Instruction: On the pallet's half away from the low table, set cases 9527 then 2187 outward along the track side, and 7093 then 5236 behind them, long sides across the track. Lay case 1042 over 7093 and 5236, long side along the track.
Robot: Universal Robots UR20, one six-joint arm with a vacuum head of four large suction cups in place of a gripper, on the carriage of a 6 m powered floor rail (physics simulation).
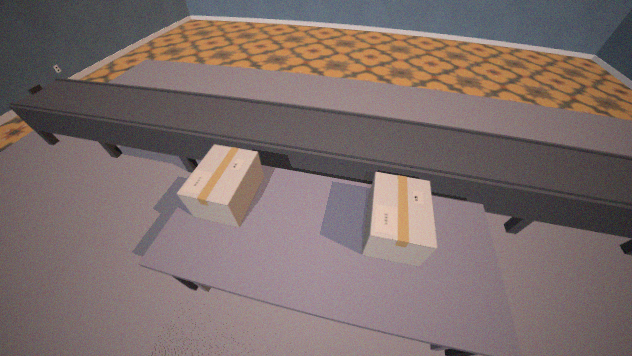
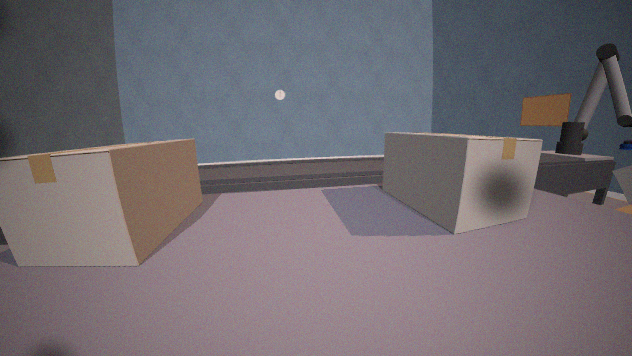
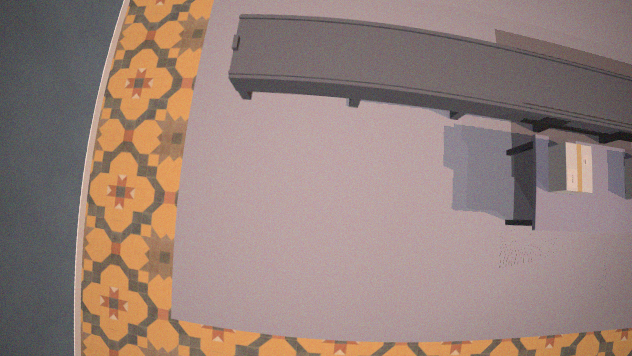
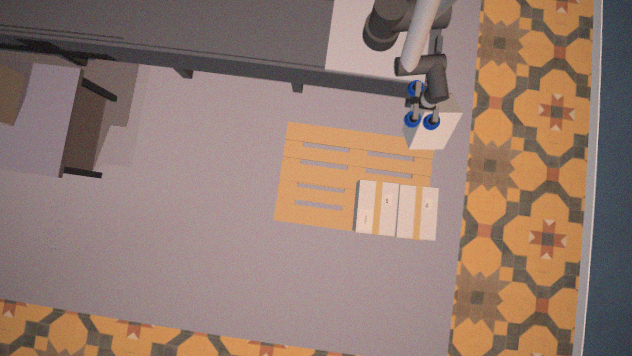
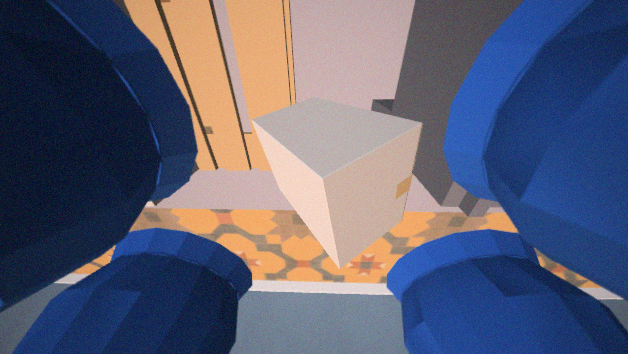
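Where they show: hand, its tool point: (image 5: 318,216); arm's base, origin of its link: (image 2: 567,153) (image 4: 379,35).
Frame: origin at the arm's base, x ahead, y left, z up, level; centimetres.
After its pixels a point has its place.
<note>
My suction head (image 4: 423,106) {x 50.3, y 32.4, z 9.6 cm} (image 5: 320,200) {x 50.3, y 32.4, z 9.6 cm} hangs above a tilted white case (image 4: 436,131) {x 57.6, y 53.3, z -20.3 cm} (image 5: 345,125) {x 45.0, y 35.5, z -19.7 cm}; it is open, its blue cups apart from the case. This case leans at the pallet's rail-side outer corner. Two taped cases (image 4: 378,207) {x 119.4, y 16.9, z -20.0 cm} (image 4: 418,212) {x 119.1, y 46.3, z -20.1 cm} lie side by side on the pallet (image 4: 345,131) {x 61.7, y -12.7, z -42.6 cm} (image 5: 257,50) {x 68.1, y 20.8, z -42.6 cm}, at its outer corner away from the rail, long sides across the track. Two more cases stand apart on the low table (image 1: 280,280) {x 119.6, y -316.6, z -4.0 cm} (image 2: 275,300) {x 108.1, y -320.8, z -4.0 cm}: one (image 1: 220,180) {x 85.0, y -358.7, z 18.6 cm} (image 2: 65,215) {x 98.1, y -360.2, z 7.2 cm} (image 3: 572,167) {x 79.6, y -370.1, z 18.6 cm} at its far end, one (image 1: 390,215) {x 86.2, y -271.6, z 18.6 cm} (image 2: 425,175) {x 84.9, y -280.2, z 7.4 cm} nearer the pallet. Case numbers are too small to read.
The long dark floor rail (image 1: 310,125) (image 3: 375,55) (image 4: 200,25) runs beside the low table and pallet. The pale carriage top (image 4: 350,40) carries the arm (image 2: 592,95) {x 5.5, y 20.8, z 67.1 cm} (image 4: 422,35) {x 34.7, y 12.7, z 66.9 cm} at the pallet end. A blue wall (image 5: 320,325) stands beyond the patterned floor.
</note>
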